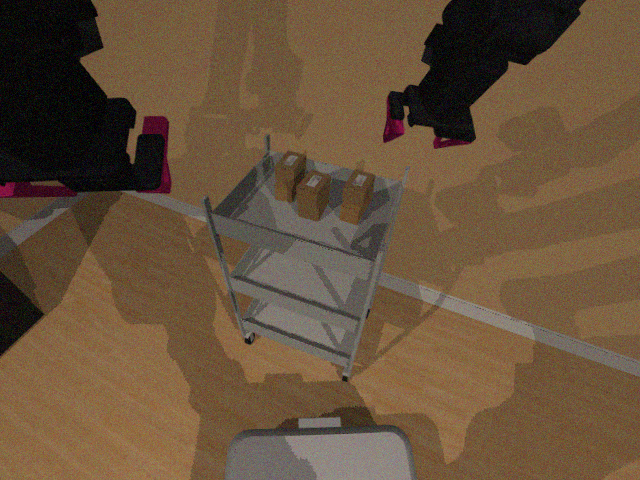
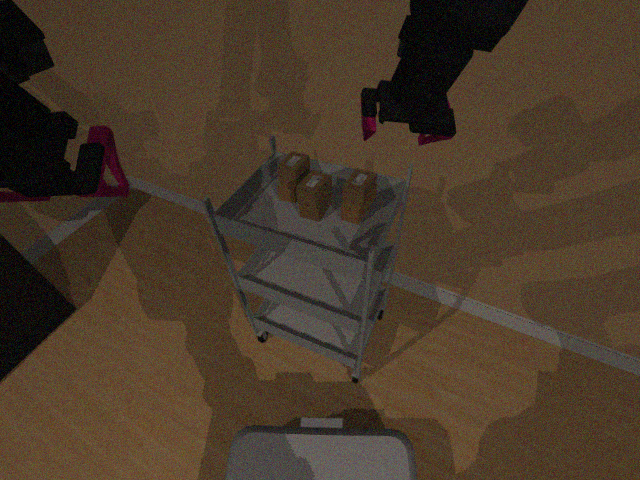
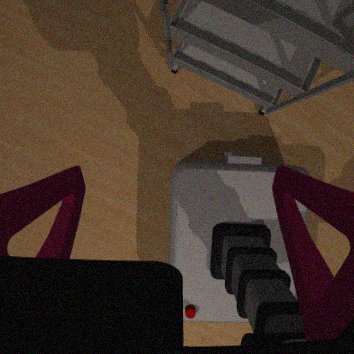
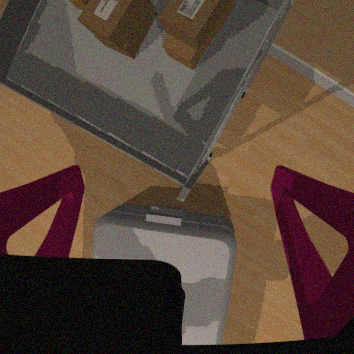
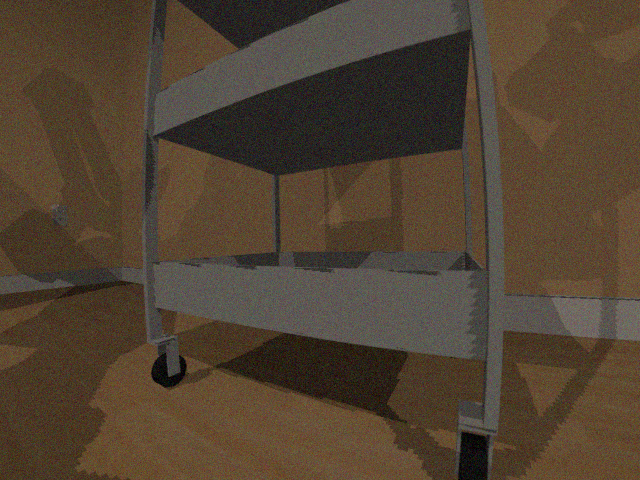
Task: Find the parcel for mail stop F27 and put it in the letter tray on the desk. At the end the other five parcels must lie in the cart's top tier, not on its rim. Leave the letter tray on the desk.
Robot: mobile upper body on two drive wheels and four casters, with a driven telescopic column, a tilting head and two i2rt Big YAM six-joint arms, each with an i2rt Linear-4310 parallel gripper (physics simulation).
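Frame: origin at the left arm's base, x back, y up, z left, level; millimetres.
Seen in the pictures: left gripper, between the fingertips: [image 1: 122,188] [image 2: 87,192] [image 3: 178,176]; right gripper, between the fingertips: [image 1: 409,142] [image 2: 392,139] [image 4: 177,175].
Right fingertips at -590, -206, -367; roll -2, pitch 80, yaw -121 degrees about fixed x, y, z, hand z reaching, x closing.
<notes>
Offsets run from my right fingertips to a thing's top centre, as dx, dy, dz. "pt": to the spot under its first point.
The grey cart [image 1: 248,232] [image 2: 242,230] [image 3: 225,54] [image 4: 110,110] [image 5: 310,299] holds three brown parcel piles in its top tier: a left one @(-308, -236, +222) [image 1: 290,175] [image 2: 293,178], a middle one @(-210, -238, +157) [image 1: 313,196] [image 2: 313,196] [image 4: 122,25] and a right one @(-212, -236, +33) [image 1: 357,197] [image 2: 358,197] [image 4: 195,17]. They look like stacked parcels; the lower ones are mostly hidden. White labels face up, too blurred to read surely. My right gripper [image 1: 412,143] [image 2: 393,140] [image 4: 177,175] is open and empty, high near the cart's back right. My left gripper [image 1: 98,191] [image 2: 72,197] [image 3: 178,176] is open and empty, left of the cart. Desk and letter tray are not identifiable.
The robot's grey base [image 1: 356,459] [image 2: 356,459] [image 3: 200,200] [image 4: 200,255] stands close in front of the cart, with a red button [image 3: 190,311] on it. A dark surface [image 1: 15,315] [image 2: 25,310] lies at the left edge. A pale skirting strip @(pt -206, -940, -600) [image 1: 480,312] [image 2: 491,315] runs behind the cart.
</notes>
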